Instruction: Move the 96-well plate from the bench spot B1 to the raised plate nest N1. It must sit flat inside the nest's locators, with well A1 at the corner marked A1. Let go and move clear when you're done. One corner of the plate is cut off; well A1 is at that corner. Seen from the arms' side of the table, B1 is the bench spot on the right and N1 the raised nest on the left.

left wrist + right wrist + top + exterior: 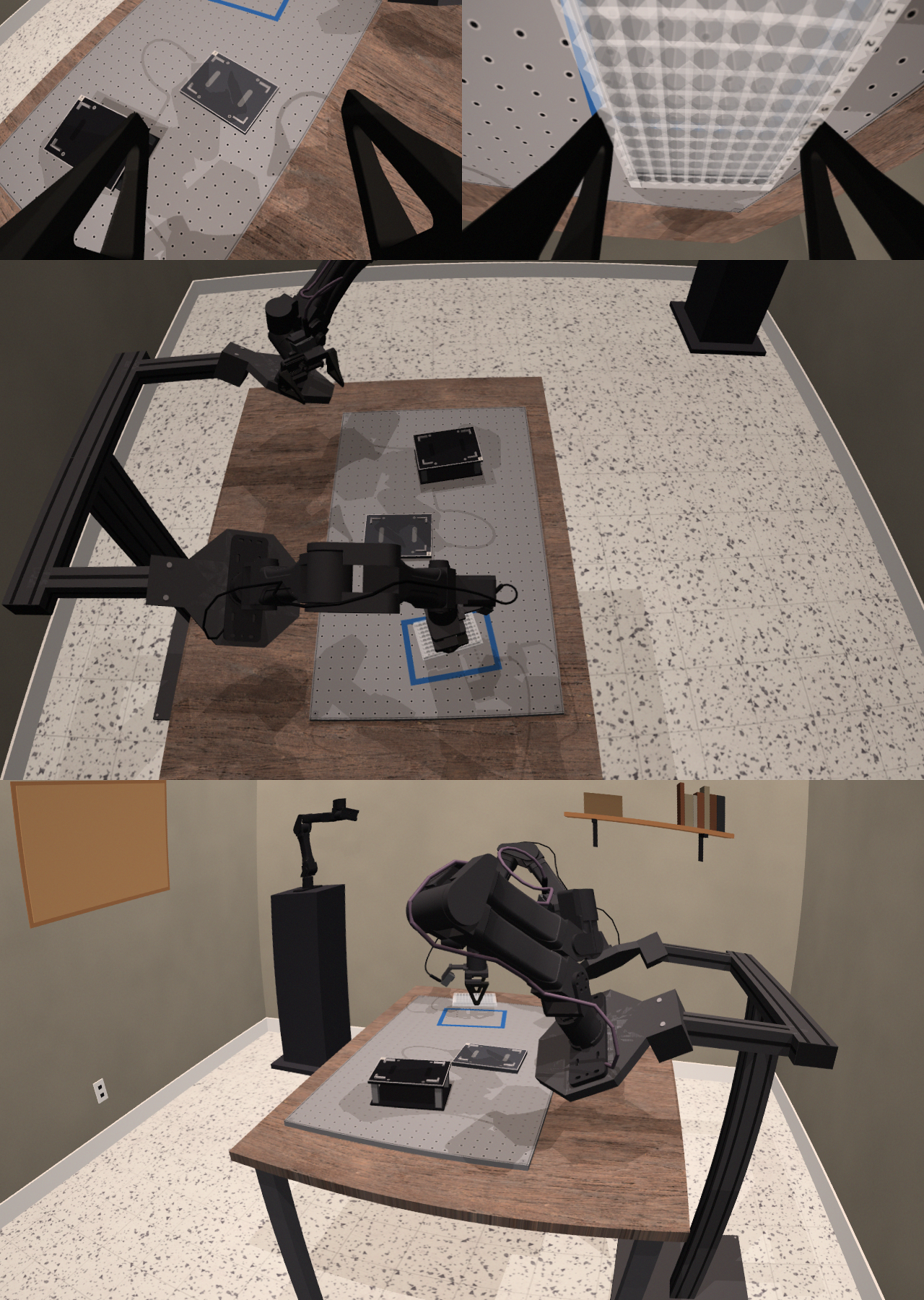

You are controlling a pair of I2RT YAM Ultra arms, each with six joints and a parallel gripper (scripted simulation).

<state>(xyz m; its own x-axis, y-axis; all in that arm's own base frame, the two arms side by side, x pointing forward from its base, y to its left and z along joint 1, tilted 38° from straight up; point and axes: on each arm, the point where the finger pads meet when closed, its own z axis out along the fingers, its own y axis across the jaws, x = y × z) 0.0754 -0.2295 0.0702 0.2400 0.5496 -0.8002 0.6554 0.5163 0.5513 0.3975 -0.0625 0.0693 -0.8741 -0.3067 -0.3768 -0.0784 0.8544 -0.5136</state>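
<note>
The clear 96-well plate is 260 mm ahead of my left hand, 430 mm to the right of it and 280 mm below it. From my left hand the other things lie so: raised black nest 260 mm ahead, 70 mm to the left, 280 mm below.
</note>
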